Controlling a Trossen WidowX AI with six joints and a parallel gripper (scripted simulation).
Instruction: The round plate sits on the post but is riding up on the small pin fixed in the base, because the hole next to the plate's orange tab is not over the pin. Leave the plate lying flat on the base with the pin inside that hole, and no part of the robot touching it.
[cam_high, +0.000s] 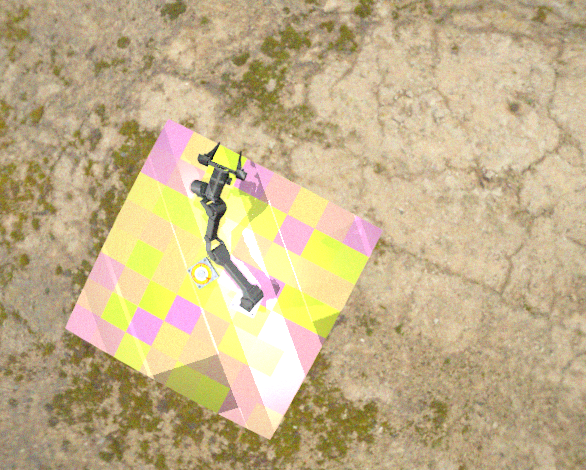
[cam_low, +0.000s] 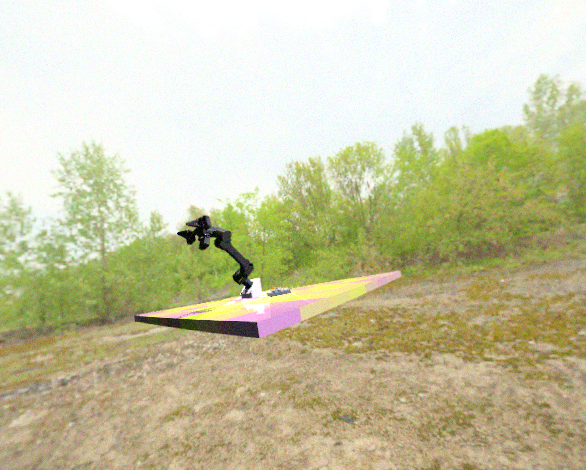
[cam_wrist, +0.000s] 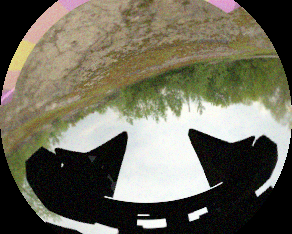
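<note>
The grey base lies 80 mm behind my gripper tip, 580 mm to the left of it and 360 mm below it.
</note>
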